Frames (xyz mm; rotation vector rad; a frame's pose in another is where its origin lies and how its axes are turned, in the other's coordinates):
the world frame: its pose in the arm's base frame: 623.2 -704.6 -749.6 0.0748 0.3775 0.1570
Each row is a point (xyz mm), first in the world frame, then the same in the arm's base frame.
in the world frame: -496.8 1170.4 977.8
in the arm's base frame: 369.3 323.2 455.4
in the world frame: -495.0 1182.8 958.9
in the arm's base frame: 362.2 336.5 438.5
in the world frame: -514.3 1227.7 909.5
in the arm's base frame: 319.9 379.7 404.2
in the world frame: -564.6 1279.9 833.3
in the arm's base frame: 238.1 426.0 357.1
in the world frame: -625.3 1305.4 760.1
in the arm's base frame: 151.6 444.2 313.7
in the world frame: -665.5 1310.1 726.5
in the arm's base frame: 101.6 443.6 297.5
